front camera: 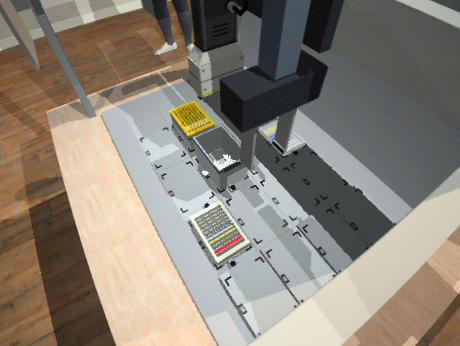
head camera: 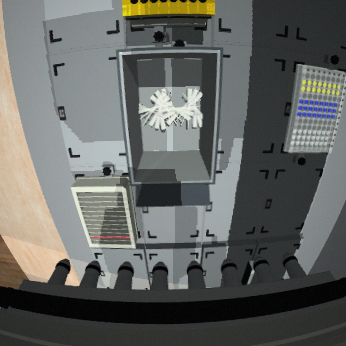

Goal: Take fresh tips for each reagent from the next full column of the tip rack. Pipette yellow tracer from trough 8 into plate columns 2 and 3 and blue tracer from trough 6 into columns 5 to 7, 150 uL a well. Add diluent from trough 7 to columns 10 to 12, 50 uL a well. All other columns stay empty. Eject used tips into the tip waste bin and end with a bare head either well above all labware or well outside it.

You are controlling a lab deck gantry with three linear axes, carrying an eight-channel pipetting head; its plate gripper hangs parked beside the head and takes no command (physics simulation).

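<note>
The pipetting head [front camera: 216,70] is raised; its eight channels [head camera: 160,272] show bare, without tips. The parked plate gripper [front camera: 265,159] beside it has two fingers standing apart with nothing held. The plate [front camera: 299,144] [head camera: 317,122] shows two yellow columns, three blue columns and pale whitish wells at one end; the gripper partly covers it in the front view. White tips [front camera: 225,160] [head camera: 172,109] lie piled in the waste bin [front camera: 232,176] [head camera: 218,115]. The yellow tip rack [front camera: 191,117] [head camera: 169,7] stands behind the bin. The trough rack [front camera: 220,232] [head camera: 105,215] shows blue, yellow and red strips.
A small white piece [front camera: 205,173] shows at the bin's outer left side. A grey post [front camera: 65,60] stands at the deck's left back edge. A person's legs [front camera: 172,22] show behind the bench. A grey wall [front camera: 395,105] runs along the right.
</note>
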